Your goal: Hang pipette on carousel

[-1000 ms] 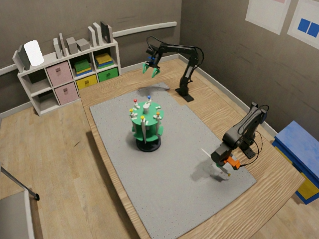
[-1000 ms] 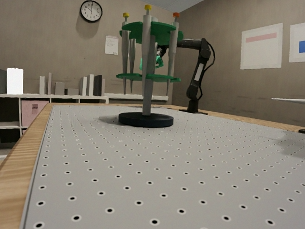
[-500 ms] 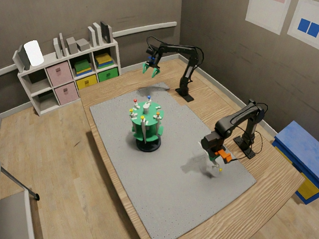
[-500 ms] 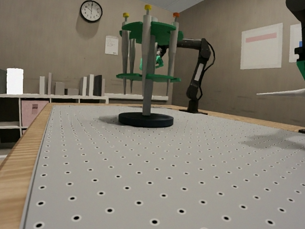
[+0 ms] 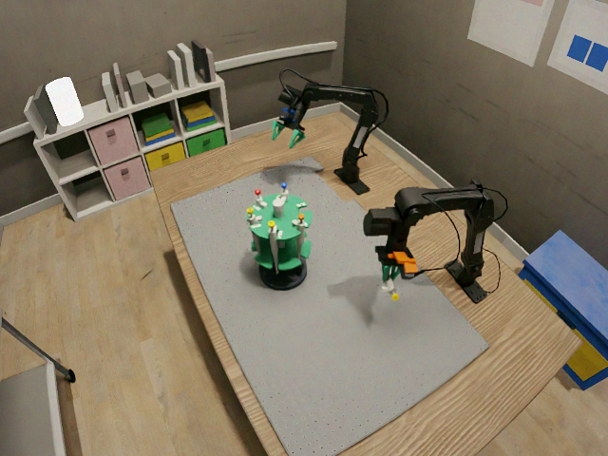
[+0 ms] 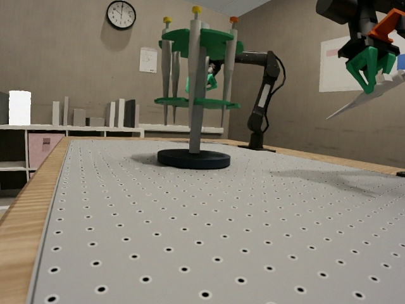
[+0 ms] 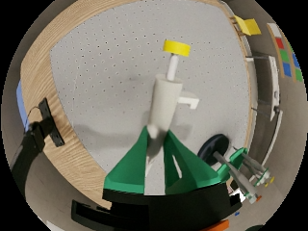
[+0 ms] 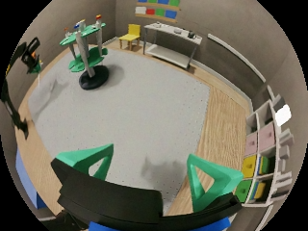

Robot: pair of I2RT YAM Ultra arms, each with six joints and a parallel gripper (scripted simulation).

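Right now my left hand is 20 mm to the left of the hand pipette and 10 mm above it.
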